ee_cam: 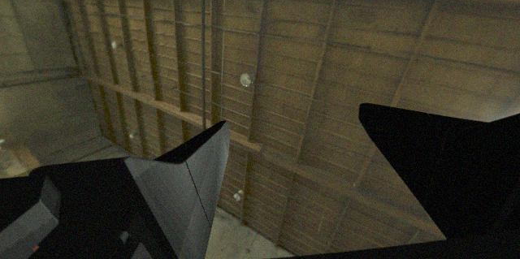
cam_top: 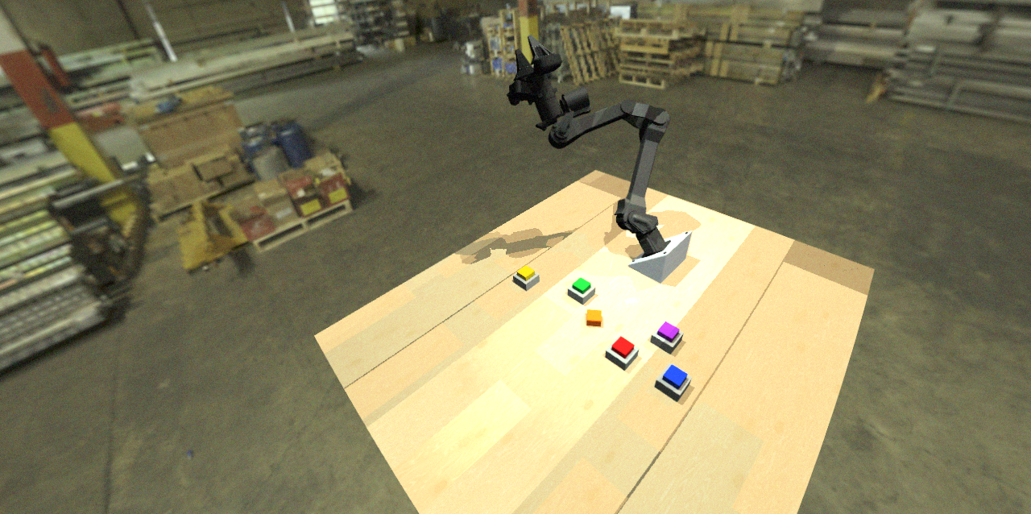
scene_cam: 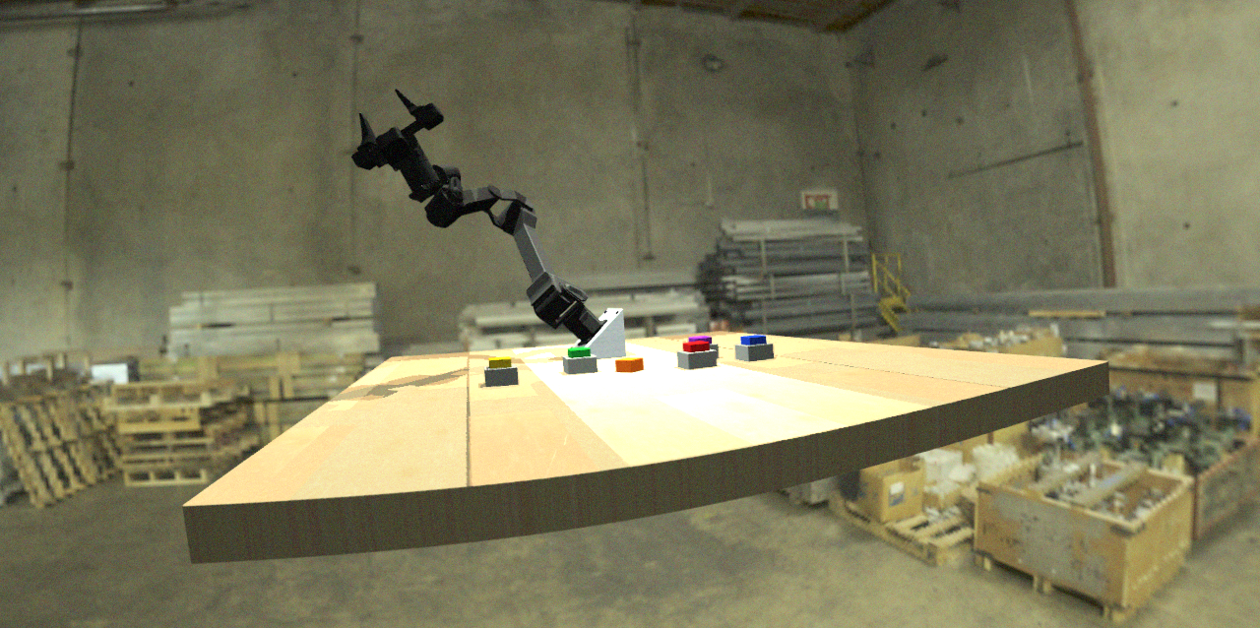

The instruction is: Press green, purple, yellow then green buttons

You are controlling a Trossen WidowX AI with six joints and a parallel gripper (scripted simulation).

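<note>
Right now the green button is 49 cm below my gripper tip, 31 cm to the left of it and 22 cm ahead of it. The rest, counted from my gripper tip: yellow button 49 cm below, 26 cm ahead, 17 cm to the left; orange block 51 cm below, 37 cm to the left, 28 cm ahead; red button 49 cm below, 47 cm to the left, 33 cm ahead.
</note>
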